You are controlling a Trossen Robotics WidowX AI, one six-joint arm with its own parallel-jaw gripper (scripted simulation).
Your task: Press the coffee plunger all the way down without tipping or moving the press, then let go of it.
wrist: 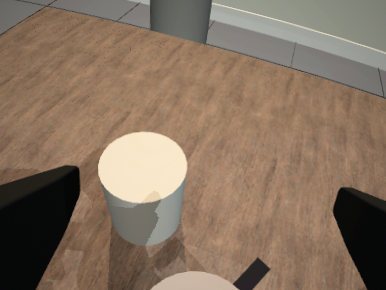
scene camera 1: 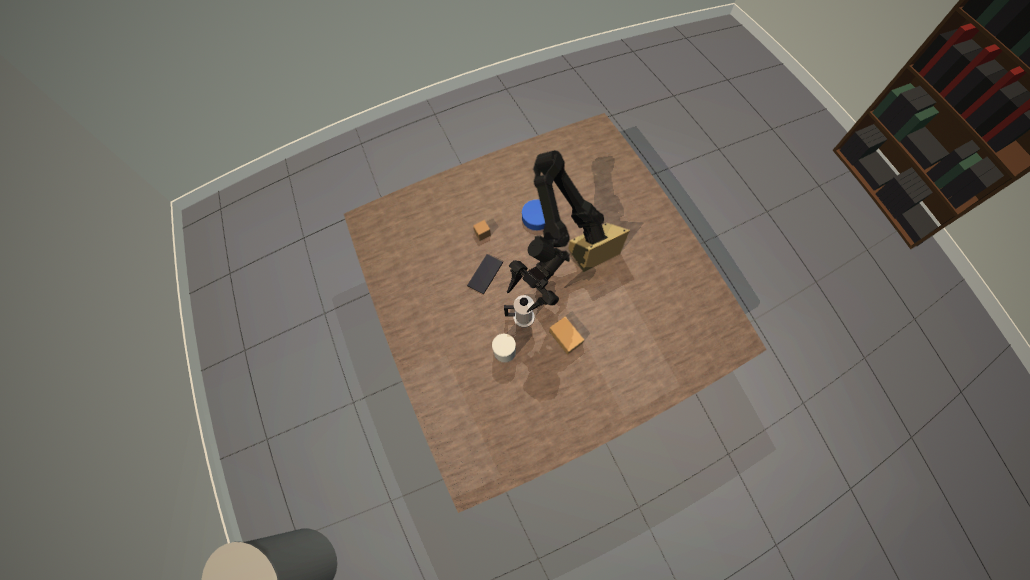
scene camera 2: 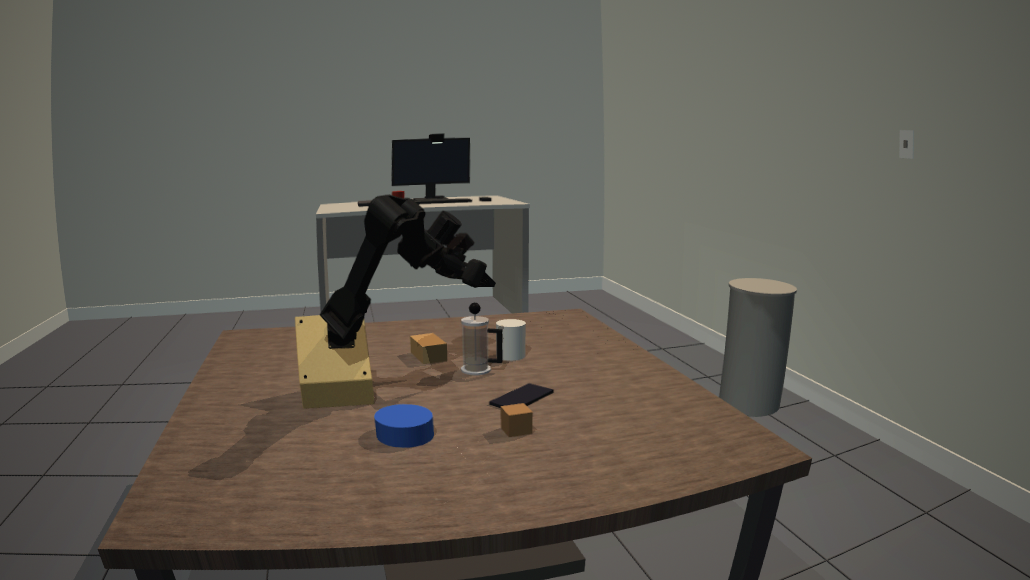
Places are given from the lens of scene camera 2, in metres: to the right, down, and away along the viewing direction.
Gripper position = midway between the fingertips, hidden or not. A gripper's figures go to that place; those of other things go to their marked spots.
my gripper (scene camera 2: 485, 281): -0.07, -0.02, 1.60
coffee press (scene camera 2: 475, 330): -0.10, 0.10, 1.57
